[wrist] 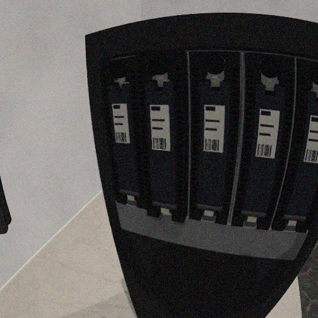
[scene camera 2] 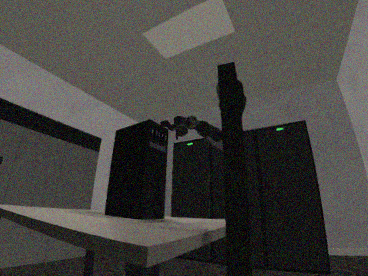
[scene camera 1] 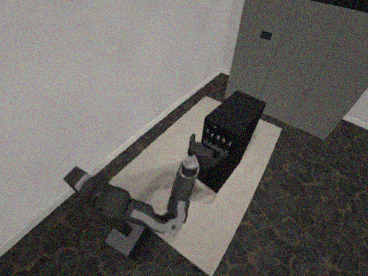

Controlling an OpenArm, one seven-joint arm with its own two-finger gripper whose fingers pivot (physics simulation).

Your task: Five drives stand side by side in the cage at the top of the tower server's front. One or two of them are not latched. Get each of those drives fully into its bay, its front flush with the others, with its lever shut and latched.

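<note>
The black tower server [scene camera 1: 235, 112] [scene camera 2: 135, 175] [wrist: 200, 285] has five drives side by side in its top cage. In the wrist view the leftmost drive [wrist: 123, 165], the second [wrist: 161, 172], the middle [wrist: 212, 175], the fourth [wrist: 260, 180] and the cut-off rightmost [wrist: 306, 185] have white labels. The second's lower end overlaps the grey sill [wrist: 200, 237] and looks slightly forward of its neighbours; its levers' latch state is too dark to tell. My gripper [scene camera 1: 207, 142] [scene camera 2: 171, 129] is open and empty in front of the cage; one finger shows at the wrist view's left edge.
The server stands on a pale table [scene camera 1: 235, 220] [scene camera 2: 185, 232]. A white wall [scene camera 1: 100, 75] runs along the left in scene camera 1, and a grey cabinet [scene camera 1: 300, 70] stands behind. Dark racks [scene camera 2: 290, 200] with green lights stand behind the arm in scene camera 2.
</note>
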